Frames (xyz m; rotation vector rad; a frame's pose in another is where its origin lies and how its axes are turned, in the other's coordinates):
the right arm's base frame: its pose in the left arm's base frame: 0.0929 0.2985 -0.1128 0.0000 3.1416 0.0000
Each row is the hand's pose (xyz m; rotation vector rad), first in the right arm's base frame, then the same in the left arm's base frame.
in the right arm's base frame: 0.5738 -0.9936 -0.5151 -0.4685 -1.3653 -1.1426
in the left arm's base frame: -0.4809 -0.6951 0.4023 -1.1498 1.4092 0.4714
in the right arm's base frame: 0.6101 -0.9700 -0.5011 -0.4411 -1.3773 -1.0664
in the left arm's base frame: -0.5172 -0.6715 0.3883 -1.0765 1.4441 0.4453
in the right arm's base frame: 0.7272 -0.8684 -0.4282 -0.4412 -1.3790 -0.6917
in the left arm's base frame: -0.6343 -0.5699 0.3154 -0.7132 1.5996 0.4549
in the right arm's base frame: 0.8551 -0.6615 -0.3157 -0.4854 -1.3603 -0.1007
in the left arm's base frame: -0.7622 -0.3630 0.2029 -0.1058 1.7212 0.5101
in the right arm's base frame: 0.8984 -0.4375 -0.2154 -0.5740 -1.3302 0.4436
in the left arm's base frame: -0.8055 -0.1390 0.1026 0.4658 1.6819 0.6027
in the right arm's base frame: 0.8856 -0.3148 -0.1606 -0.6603 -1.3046 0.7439
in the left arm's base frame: -0.7927 -0.0163 0.0478 0.7746 1.5932 0.6876
